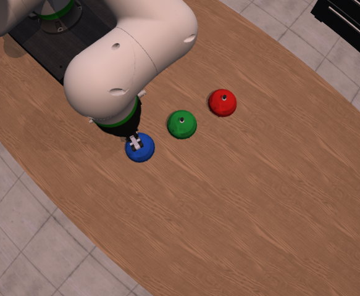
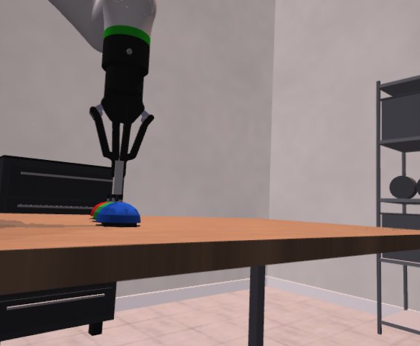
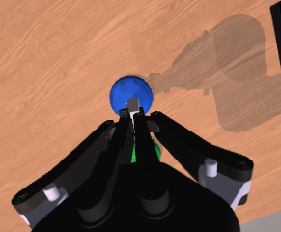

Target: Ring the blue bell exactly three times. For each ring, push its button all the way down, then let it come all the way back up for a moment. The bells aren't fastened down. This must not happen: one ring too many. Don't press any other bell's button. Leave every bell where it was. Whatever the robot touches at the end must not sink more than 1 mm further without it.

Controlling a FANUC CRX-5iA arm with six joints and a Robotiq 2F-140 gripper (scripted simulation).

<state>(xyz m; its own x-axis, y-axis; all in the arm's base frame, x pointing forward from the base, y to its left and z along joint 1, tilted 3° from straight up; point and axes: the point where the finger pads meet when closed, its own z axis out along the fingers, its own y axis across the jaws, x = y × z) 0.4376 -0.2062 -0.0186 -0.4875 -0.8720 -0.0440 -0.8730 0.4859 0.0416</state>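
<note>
My gripper is now 6 cm above the blue bell and 1 cm short of it. Round my hand: green bell (11 cm to the left, 7 cm ahead, 5 cm below); then red bell (23 cm to the left, 14 cm ahead, 5 cm below).
</note>
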